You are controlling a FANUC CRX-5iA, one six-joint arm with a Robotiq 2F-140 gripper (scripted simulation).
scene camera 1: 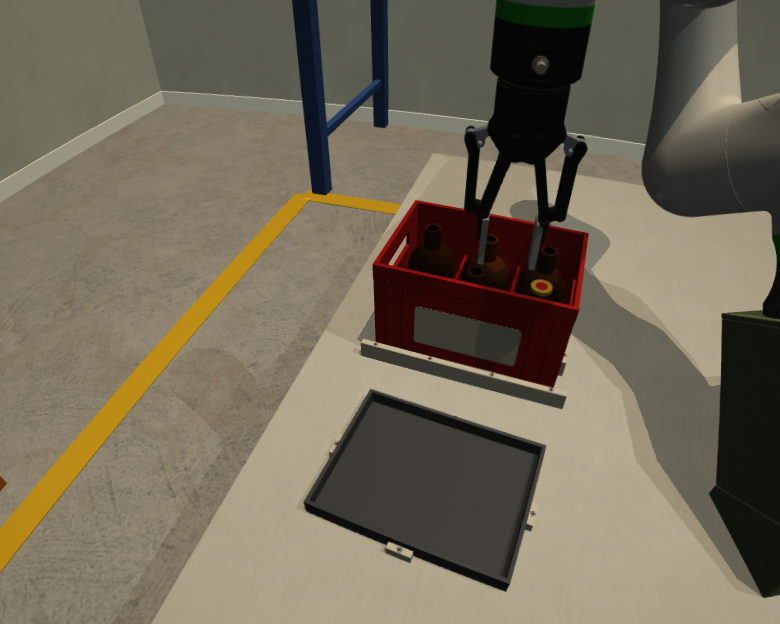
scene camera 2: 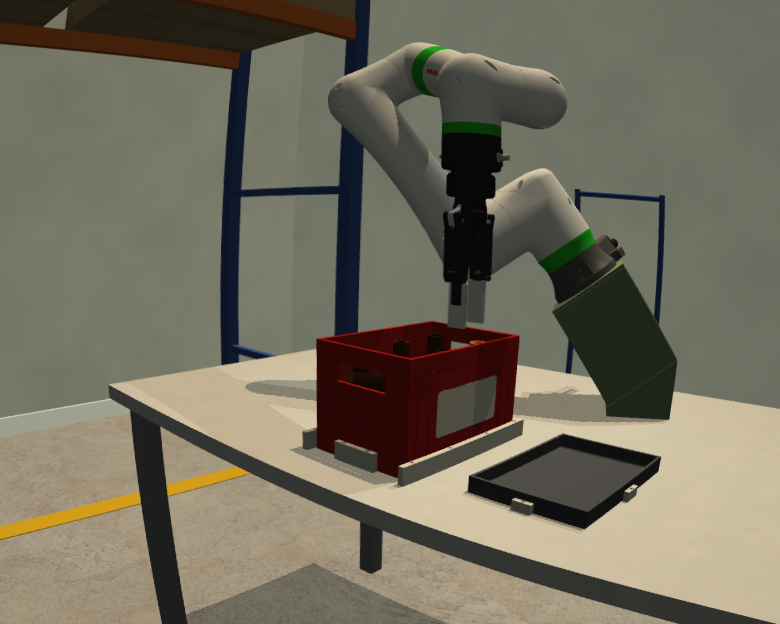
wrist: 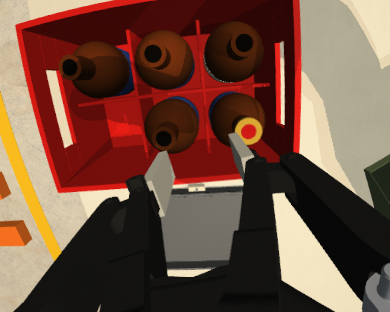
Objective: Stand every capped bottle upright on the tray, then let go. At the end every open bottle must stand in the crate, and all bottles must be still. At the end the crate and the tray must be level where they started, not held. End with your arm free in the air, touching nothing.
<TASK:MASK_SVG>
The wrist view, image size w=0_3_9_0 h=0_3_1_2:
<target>my gripper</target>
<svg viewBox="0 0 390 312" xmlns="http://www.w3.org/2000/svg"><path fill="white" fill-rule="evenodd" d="M390 220L302 154L289 152L279 157L280 162L268 163L267 159L260 157L254 149L249 149L238 133L235 132L228 134L234 162L244 184L239 229L233 233L229 265L214 268L194 277L168 276L160 217L166 214L175 174L166 150L157 154L145 176L136 175L126 180L125 184L129 191L128 199L120 201L116 196L109 197L99 204L25 301L13 312L97 312L99 307L99 312L335 312L282 281L273 194L285 193L287 200L329 256L349 287L363 302L362 312L390 312Z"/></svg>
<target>red crate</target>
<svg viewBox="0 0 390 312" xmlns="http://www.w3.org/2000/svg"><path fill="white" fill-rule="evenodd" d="M15 25L33 111L58 193L126 189L127 179L145 176L161 152L146 137L146 115L156 103L173 96L192 101L200 115L199 133L192 146L168 154L176 177L174 185L241 179L231 147L218 141L209 122L209 107L223 92L250 95L265 111L265 130L249 149L268 163L280 162L279 157L289 152L299 153L299 0L112 0ZM46 70L57 73L73 142L66 148ZM59 62L86 42L109 43L129 52L135 90L105 98L110 100L88 97L61 76ZM283 40L284 125L281 124L280 43ZM149 33L174 31L187 41L195 71L185 86L161 91L141 80L134 57L138 44ZM228 21L252 26L264 46L259 69L247 80L235 83L214 80L203 62L209 35Z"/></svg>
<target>dark tray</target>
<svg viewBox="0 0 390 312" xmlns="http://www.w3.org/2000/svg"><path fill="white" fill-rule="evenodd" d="M243 186L205 188L205 191L189 191L189 188L172 189L166 214L160 217L167 270L206 270L228 265L233 233L239 229Z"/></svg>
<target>capped bottle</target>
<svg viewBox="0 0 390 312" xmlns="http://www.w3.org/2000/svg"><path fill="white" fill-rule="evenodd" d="M219 94L209 107L209 118L215 137L222 144L231 147L228 134L237 132L247 146L256 143L262 136L266 126L266 115L262 105L254 97L244 93L232 91Z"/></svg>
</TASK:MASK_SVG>
